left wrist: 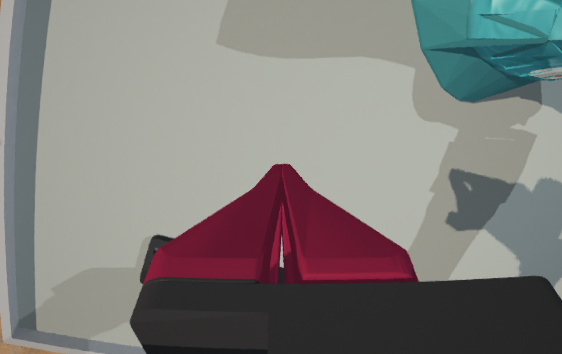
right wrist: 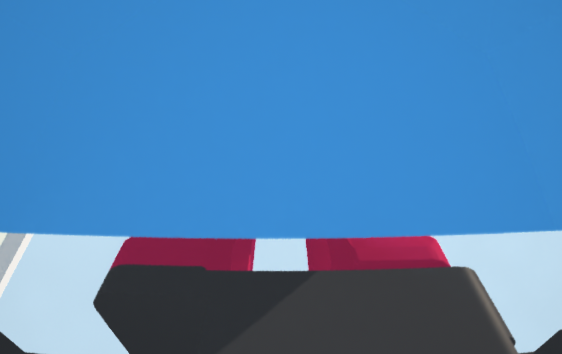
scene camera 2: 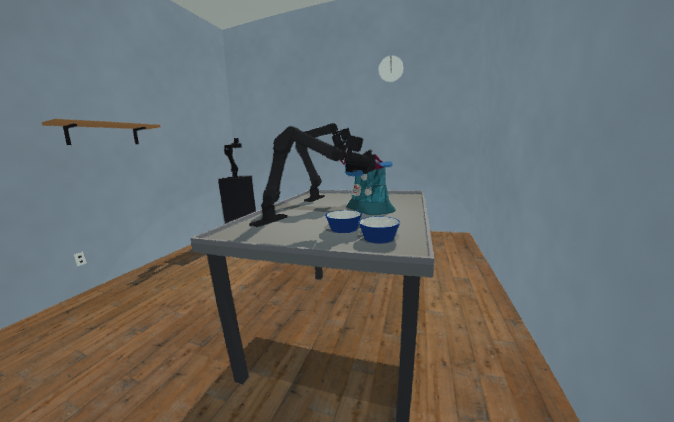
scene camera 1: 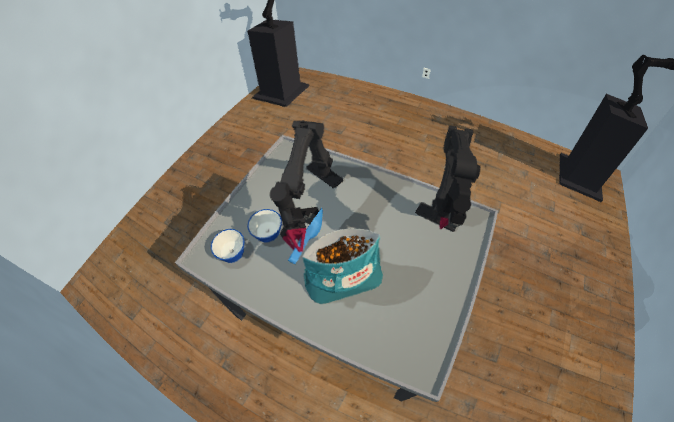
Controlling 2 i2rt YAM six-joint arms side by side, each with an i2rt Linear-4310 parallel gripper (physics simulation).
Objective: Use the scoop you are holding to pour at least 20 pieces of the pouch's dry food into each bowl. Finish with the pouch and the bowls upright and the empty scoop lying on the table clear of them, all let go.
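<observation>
The teal pouch (scene camera 1: 343,280) (scene camera 2: 372,195) (left wrist: 450,55) stands upright on the table, its open top full of brown and orange dry food. Two blue bowls with white insides stand upright at the left in scene camera 1: one bowl (scene camera 1: 264,226) (scene camera 2: 343,223) nearer the pouch, the other bowl (scene camera 1: 227,246) (scene camera 2: 379,231) farther out. Each shows a small dark speck inside. My right gripper (scene camera 1: 301,247) is shut on the blue scoop (scene camera 1: 314,226) (scene camera 2: 354,173) (right wrist: 280,115), above the table between bowls and pouch. The scoop's contents are hidden. My left gripper (scene camera 1: 442,226) (left wrist: 281,178) is shut, empty, right of the pouch.
The grey table (scene camera 1: 390,345) (scene camera 2: 310,252) has a low raised rim. Both arms stand along its back edge in scene camera 1. Two dark pedestals (scene camera 1: 275,62) (scene camera 1: 602,145) bearing other arms stand on the floor beyond the table.
</observation>
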